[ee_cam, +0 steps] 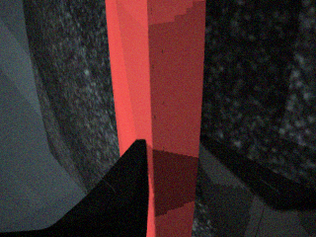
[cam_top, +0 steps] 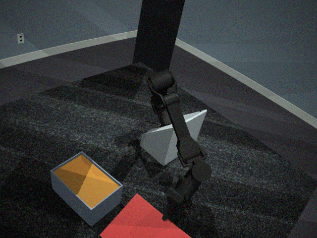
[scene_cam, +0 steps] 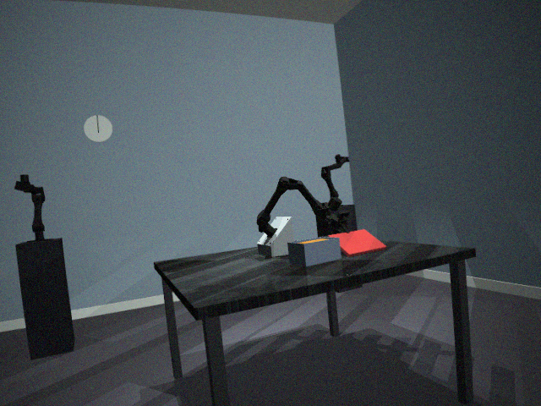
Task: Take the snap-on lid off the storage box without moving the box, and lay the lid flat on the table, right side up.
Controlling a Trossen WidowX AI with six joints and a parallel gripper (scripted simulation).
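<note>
Now: gripper tip 70 mm short of the red lid and 30 mm above it. Round my gripper tip: storage box: 280 mm to the right, 90 mm ahead, 40 mm below.
</note>
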